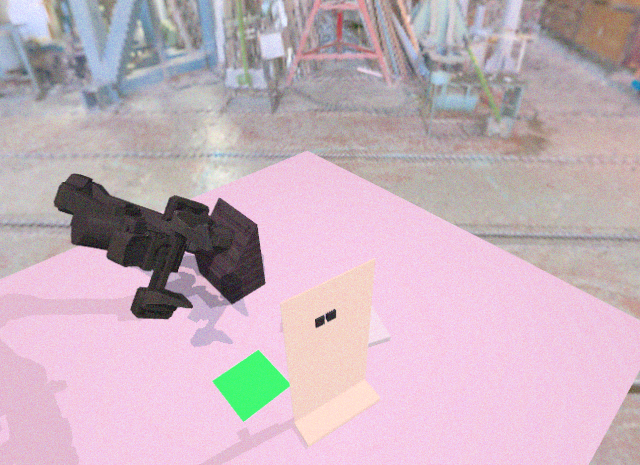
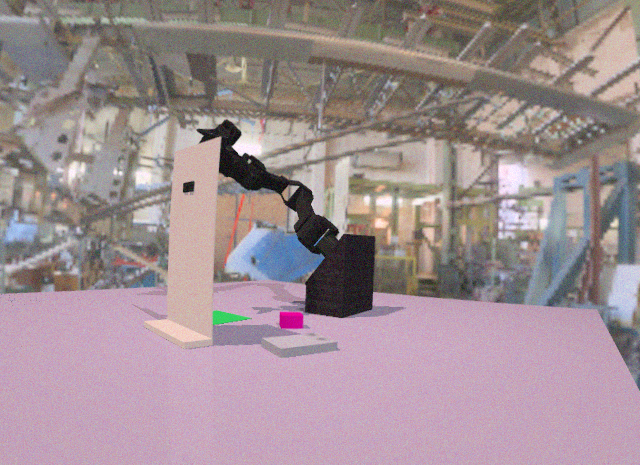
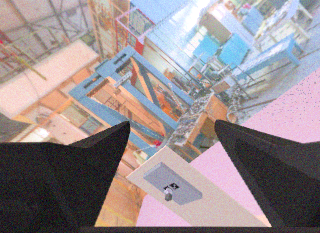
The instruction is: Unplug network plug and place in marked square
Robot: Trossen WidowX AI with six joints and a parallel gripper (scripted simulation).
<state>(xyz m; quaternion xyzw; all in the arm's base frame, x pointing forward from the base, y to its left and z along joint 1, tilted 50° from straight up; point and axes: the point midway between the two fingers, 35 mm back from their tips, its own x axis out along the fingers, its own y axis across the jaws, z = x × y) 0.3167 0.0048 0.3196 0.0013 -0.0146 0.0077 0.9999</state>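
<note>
Right now my gripper tip is 15 cm to the right of the pale grey plug, 12 cm above it and 10 cm short of it. From my gripper tip the other things lie so: flat grey plate 38 cm below, 35 cm to the left, 5 cm ahead; upright panel 23 cm below, 14 cm to the left, 11 cm ahead; green marked square 39 cm below, 7 cm to the left, 5 cm behind.
</note>
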